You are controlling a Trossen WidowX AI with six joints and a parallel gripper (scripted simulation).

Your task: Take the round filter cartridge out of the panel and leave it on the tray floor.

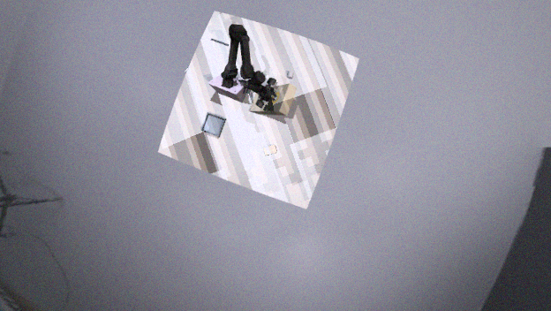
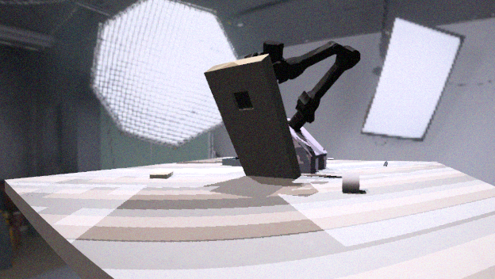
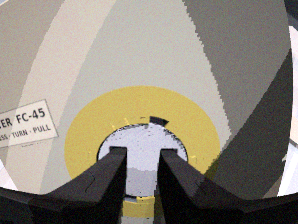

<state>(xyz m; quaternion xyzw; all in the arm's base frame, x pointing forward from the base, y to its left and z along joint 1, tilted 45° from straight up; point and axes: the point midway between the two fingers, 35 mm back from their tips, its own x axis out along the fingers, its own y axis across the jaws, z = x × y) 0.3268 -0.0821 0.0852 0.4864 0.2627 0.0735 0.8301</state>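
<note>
Right now the round white filter cartridge is 1 cm below my gripper tip and 1 cm ahead of it. From my gripper tip the other things lie so: small flat block (31 cm to the right, 25 cm below, 7 cm ahead); grey-blue tray (41 cm behind, 29 cm to the right, 25 cm below); beige panel (8 cm below, 4 cm behind).
</note>
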